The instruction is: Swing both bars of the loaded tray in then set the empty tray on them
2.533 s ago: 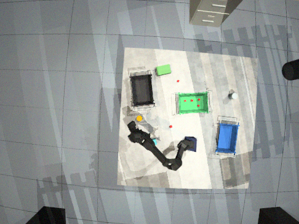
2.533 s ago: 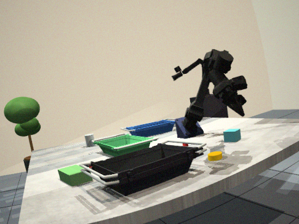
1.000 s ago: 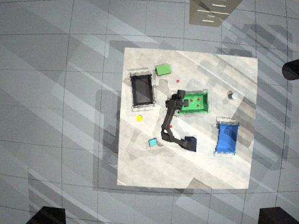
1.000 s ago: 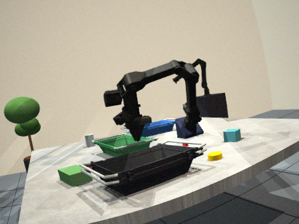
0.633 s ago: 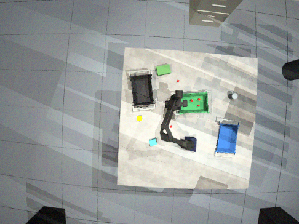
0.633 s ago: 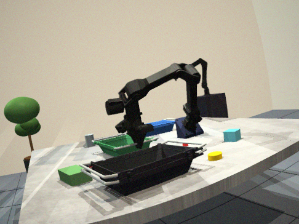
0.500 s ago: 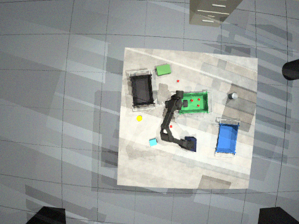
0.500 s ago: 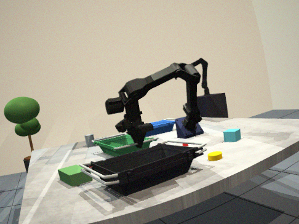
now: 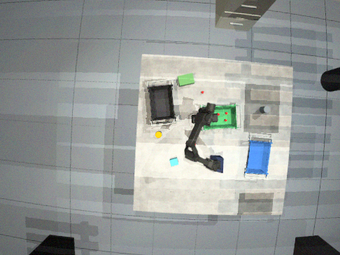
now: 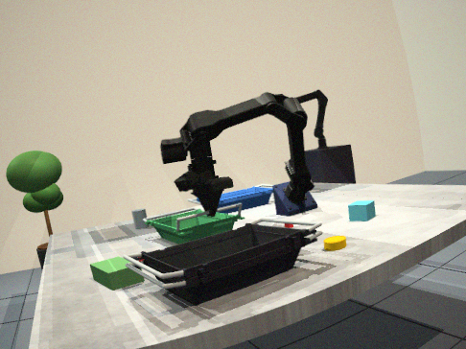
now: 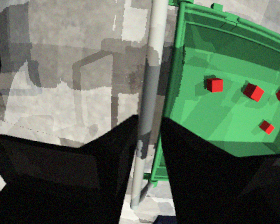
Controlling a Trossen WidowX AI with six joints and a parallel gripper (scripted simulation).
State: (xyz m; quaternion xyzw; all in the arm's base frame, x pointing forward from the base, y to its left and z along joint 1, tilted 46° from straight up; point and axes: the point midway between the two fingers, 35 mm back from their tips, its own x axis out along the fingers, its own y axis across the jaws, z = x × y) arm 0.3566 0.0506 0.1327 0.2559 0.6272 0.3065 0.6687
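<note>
My gripper tip is now 30 cm past the blue tray, 48 cm to the left of it and 3 cm above it. Round my gripper tip: cyan cube: 35 cm behind, 20 cm to the left, 5 cm below; yellow disc: 14 cm behind, 33 cm to the left, 7 cm below; green block: 30 cm ahead, 13 cm to the left, 6 cm below.
</note>
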